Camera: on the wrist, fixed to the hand. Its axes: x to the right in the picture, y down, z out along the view.
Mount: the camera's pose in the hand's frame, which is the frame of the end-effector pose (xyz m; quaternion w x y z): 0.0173 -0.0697 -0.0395 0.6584 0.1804 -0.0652 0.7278
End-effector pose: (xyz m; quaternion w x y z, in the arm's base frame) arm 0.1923 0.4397 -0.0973 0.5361 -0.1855 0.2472 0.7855
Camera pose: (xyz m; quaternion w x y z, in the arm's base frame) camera 0.2523 0.4506 -0.1521 0.1691 -0.2057 -0.4045 -0.8749
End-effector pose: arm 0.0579 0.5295 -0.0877 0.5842 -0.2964 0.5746 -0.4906
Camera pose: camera 0.0012 0.4984 -0.0373 0.8326 0.2965 0.4674 0.0178
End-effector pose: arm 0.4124 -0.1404 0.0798 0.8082 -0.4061 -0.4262 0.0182
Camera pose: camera 0.4291 -0.2059 0.1262 0.5643 -0.4306 -0.0345 0.7035
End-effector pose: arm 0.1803 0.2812 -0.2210 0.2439 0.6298 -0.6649 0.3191
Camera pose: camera 0.2449 0.2981 -0.1735 0.2286 0.0044 0.8545 -0.4665
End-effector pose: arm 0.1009 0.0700 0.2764 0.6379 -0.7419 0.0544 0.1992
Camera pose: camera 0.1490 0.0473 0.3388 0.4124 -0.3208 0.5701 0.6340
